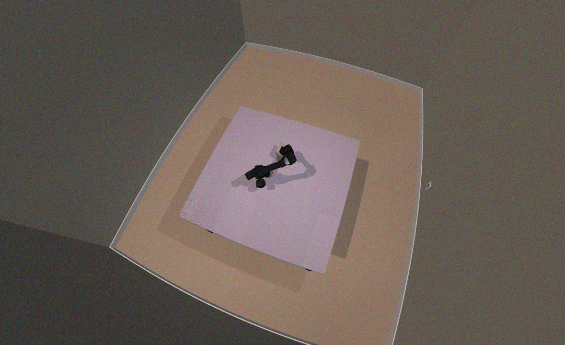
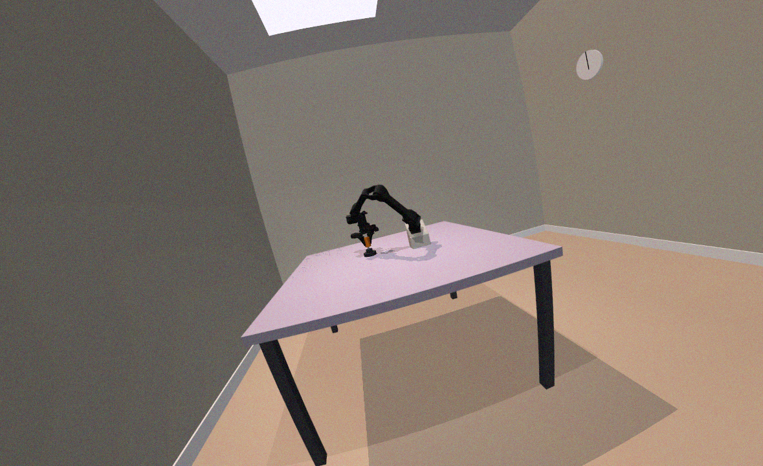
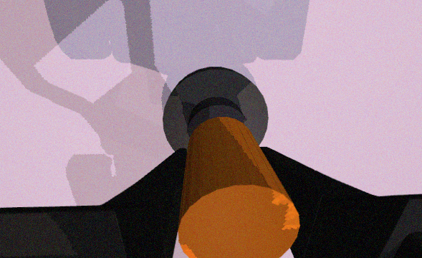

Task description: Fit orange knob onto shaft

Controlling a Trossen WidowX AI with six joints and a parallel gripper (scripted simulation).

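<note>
Now: gripper tip 30 mm below the orange knob. Also, from my gripper tip: dark round pedestal: 40 mm below.
</note>
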